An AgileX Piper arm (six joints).
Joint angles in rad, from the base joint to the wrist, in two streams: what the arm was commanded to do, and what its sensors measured. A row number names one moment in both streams.
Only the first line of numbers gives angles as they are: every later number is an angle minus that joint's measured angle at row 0.
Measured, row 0:
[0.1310, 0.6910, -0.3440, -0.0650, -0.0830, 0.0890]
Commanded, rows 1 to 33:
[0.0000, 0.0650, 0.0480, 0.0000, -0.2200, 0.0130]
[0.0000, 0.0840, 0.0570, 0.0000, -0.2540, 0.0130]
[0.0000, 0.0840, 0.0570, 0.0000, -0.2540, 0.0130]
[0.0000, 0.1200, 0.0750, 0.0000, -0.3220, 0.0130]
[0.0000, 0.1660, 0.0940, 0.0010, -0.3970, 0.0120]
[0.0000, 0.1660, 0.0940, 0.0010, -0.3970, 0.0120]
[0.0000, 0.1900, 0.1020, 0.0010, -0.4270, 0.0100]
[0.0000, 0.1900, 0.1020, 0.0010, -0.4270, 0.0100]
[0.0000, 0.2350, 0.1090, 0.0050, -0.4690, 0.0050]
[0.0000, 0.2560, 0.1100, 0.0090, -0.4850, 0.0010]
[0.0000, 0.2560, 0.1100, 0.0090, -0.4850, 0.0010]
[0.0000, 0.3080, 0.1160, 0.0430, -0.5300, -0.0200]
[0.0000, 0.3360, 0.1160, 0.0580, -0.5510, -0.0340]
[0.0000, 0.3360, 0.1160, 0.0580, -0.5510, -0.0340]
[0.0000, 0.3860, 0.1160, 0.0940, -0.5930, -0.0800]
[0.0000, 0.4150, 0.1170, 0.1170, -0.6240, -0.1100]
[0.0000, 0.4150, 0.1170, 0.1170, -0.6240, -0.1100]
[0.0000, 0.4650, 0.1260, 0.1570, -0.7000, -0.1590]
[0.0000, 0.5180, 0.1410, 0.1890, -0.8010, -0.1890]
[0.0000, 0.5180, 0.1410, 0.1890, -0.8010, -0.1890]
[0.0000, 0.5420, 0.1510, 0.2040, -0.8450, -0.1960]
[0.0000, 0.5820, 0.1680, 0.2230, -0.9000, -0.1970]
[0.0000, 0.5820, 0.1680, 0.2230, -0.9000, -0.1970]
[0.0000, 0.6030, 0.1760, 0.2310, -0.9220, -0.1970]
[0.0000, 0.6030, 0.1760, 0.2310, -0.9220, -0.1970]
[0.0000, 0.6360, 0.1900, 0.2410, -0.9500, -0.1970]
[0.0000, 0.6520, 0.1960, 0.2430, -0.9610, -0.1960]
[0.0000, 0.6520, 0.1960, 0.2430, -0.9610, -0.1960]
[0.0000, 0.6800, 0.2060, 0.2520, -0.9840, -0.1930]
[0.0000, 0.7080, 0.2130, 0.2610, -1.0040, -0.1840]
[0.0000, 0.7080, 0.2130, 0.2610, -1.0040, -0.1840]
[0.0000, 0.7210, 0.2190, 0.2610, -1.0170, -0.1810]
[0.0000, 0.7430, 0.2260, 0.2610, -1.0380, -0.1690]
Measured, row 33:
[0.0000, 0.7190, 0.2190, 0.2570, -0.9920, -0.1770]
